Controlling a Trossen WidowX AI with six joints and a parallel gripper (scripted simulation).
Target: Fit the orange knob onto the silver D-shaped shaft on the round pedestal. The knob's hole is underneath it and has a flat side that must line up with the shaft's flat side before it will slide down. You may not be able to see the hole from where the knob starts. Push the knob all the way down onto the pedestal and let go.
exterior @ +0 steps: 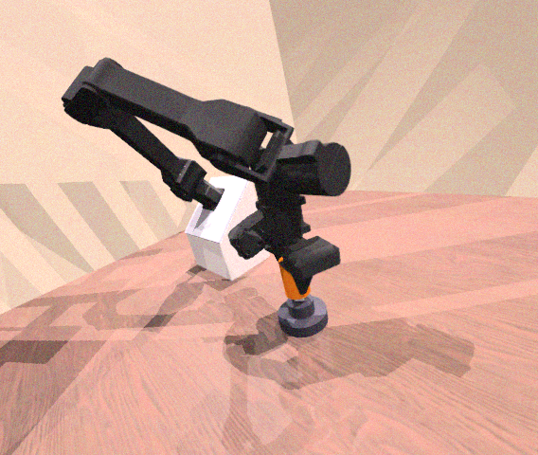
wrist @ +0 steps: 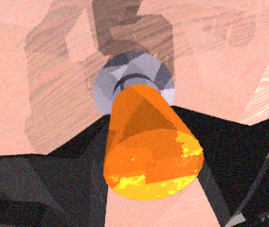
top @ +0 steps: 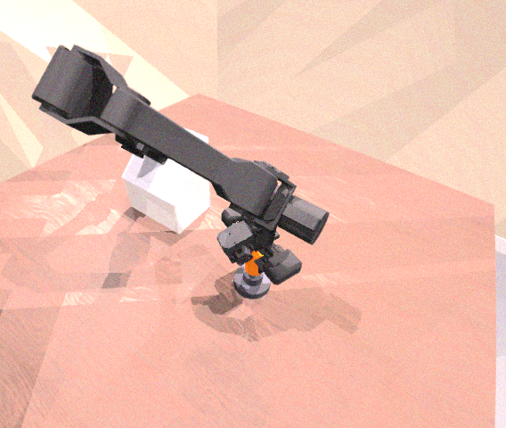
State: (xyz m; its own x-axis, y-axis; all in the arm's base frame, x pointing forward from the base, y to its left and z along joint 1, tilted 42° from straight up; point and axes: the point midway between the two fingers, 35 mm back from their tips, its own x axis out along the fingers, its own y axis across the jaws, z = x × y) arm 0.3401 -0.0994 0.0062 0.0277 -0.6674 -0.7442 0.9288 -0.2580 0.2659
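Now: gripper tip 4 cm above the round pedestal. Round my gripper tip: orange knob 3 cm above.
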